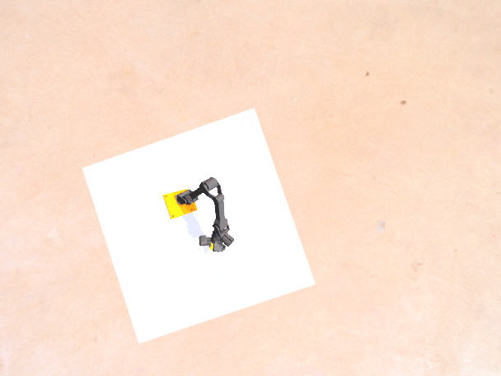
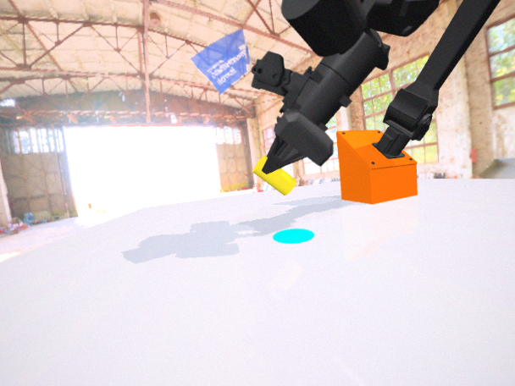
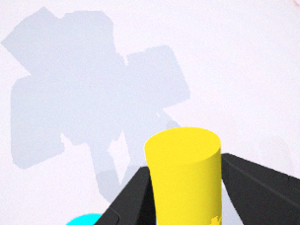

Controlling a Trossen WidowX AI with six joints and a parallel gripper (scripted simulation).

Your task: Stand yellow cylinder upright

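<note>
The cyan circle is 2 cm behind my gripper tip, 4 cm to the left of it and 10 cm below it. Round my gripper tip: yellow cylinder: 1 cm behind, 1 cm below.
</note>
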